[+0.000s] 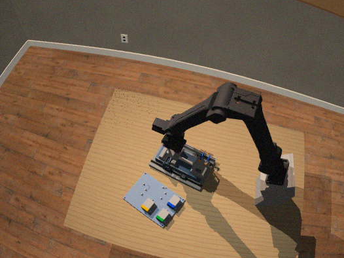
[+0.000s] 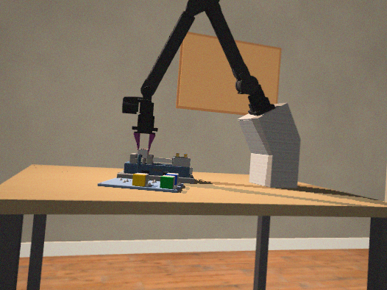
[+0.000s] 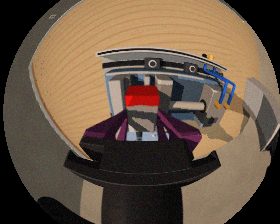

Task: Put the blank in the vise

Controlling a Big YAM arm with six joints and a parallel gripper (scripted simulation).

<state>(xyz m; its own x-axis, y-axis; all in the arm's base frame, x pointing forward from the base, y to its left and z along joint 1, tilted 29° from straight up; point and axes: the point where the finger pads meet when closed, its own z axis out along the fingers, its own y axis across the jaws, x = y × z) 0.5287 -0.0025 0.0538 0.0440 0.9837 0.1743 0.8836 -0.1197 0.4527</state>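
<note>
Right now the red-ended blank is 2 cm below my hand. Also, from my hand: blue-ended blank (12 cm behind, 22 cm to the left, 9 cm below); then milling vise (6 cm behind, 1 cm to the left, 8 cm below); then grey block with hoses (16 cm behind, 2 cm to the left, 4 cm below).
</note>
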